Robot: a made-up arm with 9 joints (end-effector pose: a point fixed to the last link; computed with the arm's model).
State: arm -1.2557 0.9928 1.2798 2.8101 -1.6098 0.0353 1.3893 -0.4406 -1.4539
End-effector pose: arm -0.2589 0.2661 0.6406 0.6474 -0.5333 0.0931 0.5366
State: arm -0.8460 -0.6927 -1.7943 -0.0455 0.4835 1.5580 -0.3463 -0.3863 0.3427
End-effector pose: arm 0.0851 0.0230 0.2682 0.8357 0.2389 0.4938 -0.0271
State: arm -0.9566 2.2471 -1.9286 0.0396 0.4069 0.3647 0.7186 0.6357 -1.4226
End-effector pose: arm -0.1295 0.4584 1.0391 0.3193 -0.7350 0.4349 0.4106
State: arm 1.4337 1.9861 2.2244 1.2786 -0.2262 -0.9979 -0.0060 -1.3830 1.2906
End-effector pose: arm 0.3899 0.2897 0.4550 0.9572 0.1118 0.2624 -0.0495
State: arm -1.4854 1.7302 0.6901 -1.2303 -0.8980 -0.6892 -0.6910 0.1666 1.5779
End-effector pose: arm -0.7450 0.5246 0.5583 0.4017 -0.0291 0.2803 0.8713
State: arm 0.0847 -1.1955 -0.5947 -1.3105 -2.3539 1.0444 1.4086 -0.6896 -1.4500
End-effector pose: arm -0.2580 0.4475 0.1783 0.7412 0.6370 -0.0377 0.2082
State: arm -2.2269 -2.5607 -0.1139 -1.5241 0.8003 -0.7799 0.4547 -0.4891 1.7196
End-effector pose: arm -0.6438 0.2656 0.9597 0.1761 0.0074 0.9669 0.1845
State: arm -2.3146 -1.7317 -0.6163 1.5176 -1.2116 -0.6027 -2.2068 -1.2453 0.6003
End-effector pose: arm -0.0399 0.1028 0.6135 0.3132 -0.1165 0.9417 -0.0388
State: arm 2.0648 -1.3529 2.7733 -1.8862 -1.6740 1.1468 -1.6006 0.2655 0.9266
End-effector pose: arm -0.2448 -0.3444 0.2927 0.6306 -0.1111 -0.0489 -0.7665
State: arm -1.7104 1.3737 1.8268 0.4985 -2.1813 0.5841 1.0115 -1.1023 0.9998
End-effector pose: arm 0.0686 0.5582 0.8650 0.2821 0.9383 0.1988 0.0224
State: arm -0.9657 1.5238 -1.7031 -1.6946 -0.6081 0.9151 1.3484 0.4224 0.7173
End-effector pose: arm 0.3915 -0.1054 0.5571 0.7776 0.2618 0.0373 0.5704
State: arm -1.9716 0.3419 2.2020 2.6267 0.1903 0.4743 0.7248 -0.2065 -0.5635
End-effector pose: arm -0.3537 0.7364 0.7399 0.6826 -0.4354 -0.0840 -0.5809
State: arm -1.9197 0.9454 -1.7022 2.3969 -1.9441 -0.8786 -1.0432 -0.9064 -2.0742
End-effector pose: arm 0.2228 0.4248 0.7656 0.6064 -0.0089 0.7920 -0.0704
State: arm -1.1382 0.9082 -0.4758 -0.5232 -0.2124 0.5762 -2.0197 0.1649 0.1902
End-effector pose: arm -0.3278 0.0924 0.7801 0.1584 -0.5007 0.2490 -0.8138
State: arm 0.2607 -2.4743 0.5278 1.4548 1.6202 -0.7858 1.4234 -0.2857 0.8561
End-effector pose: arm -0.2898 -0.0836 0.5694 0.2972 -0.0962 0.9094 -0.2745
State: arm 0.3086 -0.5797 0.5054 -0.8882 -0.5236 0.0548 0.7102 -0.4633 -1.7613
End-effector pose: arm 0.2900 0.1500 -0.0065 0.1760 -0.3914 0.0320 -0.9026
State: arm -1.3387 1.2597 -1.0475 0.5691 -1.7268 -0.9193 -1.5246 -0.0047 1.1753
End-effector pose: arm -0.0319 -0.1839 0.8442 0.3506 -0.4239 -0.0181 -0.8349
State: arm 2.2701 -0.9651 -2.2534 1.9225 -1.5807 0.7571 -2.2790 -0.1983 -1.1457
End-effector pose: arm 0.3530 0.1953 0.1915 0.1086 0.3089 -0.8780 -0.3491
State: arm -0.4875 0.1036 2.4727 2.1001 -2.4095 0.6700 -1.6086 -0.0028 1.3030
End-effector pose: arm -0.5422 0.3331 0.5863 0.0959 -0.0408 0.1473 0.9836
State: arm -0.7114 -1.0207 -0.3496 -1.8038 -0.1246 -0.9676 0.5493 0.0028 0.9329
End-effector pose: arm -0.3002 0.4773 0.0306 0.4464 0.7211 0.2993 -0.4373
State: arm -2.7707 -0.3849 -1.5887 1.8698 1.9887 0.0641 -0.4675 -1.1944 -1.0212
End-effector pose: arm -0.1756 0.0691 0.8298 0.9568 -0.2821 0.0363 0.0602
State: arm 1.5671 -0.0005 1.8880 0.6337 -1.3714 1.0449 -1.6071 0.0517 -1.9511
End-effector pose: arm 0.4639 0.0121 0.7468 0.3524 -0.0004 0.8086 0.4712
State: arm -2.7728 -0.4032 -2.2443 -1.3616 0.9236 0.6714 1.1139 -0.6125 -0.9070
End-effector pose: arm -0.2333 0.6051 0.1261 0.4220 0.8550 -0.2126 0.2135
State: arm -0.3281 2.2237 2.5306 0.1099 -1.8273 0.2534 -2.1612 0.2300 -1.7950
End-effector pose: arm -0.2565 0.5941 0.6055 0.0753 0.9838 -0.1611 -0.0204
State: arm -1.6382 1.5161 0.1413 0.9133 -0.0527 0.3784 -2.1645 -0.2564 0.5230
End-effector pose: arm 0.1023 0.3597 0.6137 0.2986 0.8849 0.2965 0.1998
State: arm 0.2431 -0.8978 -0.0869 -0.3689 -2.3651 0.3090 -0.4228 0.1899 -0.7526
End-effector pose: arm 0.2141 0.6151 0.2542 0.1964 -0.1397 -0.2680 -0.9328
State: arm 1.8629 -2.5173 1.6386 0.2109 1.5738 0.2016 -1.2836 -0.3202 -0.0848
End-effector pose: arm -0.2725 -0.1137 0.7260 0.1334 0.2475 0.9595 0.0180
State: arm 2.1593 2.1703 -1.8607 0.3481 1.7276 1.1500 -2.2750 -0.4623 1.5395
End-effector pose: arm -0.1731 -0.1008 0.7421 0.1232 -0.1863 -0.3265 -0.9184
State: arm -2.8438 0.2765 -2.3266 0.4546 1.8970 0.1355 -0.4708 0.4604 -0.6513
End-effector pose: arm -0.3938 0.2880 0.6192 0.5872 -0.6688 -0.3380 -0.3062
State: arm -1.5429 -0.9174 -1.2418 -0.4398 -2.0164 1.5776 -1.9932 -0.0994 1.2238
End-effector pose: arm 0.2995 0.3498 0.4485 0.9620 -0.0153 -0.1044 -0.2518
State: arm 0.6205 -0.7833 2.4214 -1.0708 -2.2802 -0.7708 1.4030 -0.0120 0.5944
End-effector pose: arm -0.1099 0.0073 0.4882 0.5734 0.7916 -0.1663 0.1303
